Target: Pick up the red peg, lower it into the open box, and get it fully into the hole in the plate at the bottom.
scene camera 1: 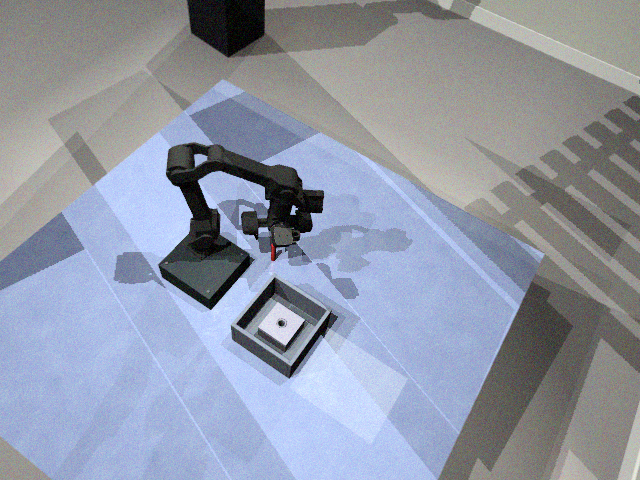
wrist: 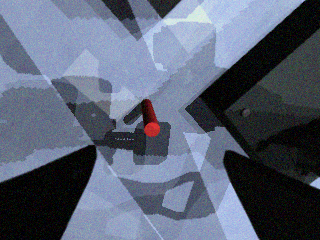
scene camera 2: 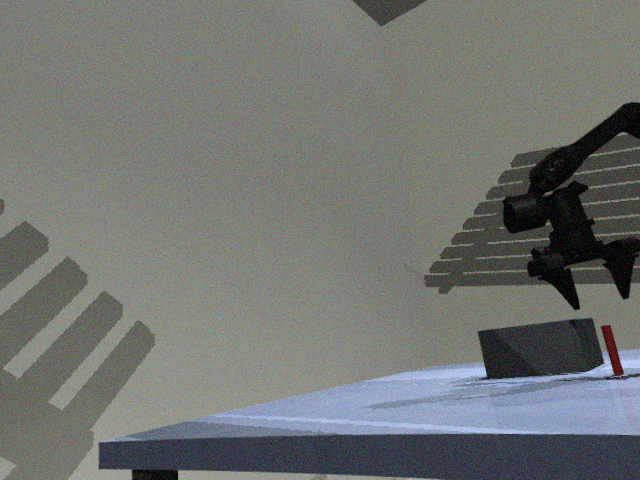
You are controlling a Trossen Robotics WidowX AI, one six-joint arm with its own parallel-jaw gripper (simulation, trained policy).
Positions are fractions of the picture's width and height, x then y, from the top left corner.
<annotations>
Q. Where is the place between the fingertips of my gripper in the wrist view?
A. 0.50,0.64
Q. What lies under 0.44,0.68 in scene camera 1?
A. A light grey plate.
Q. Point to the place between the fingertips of my gripper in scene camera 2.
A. At 0.94,0.63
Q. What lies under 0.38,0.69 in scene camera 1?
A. A box.
</annotations>
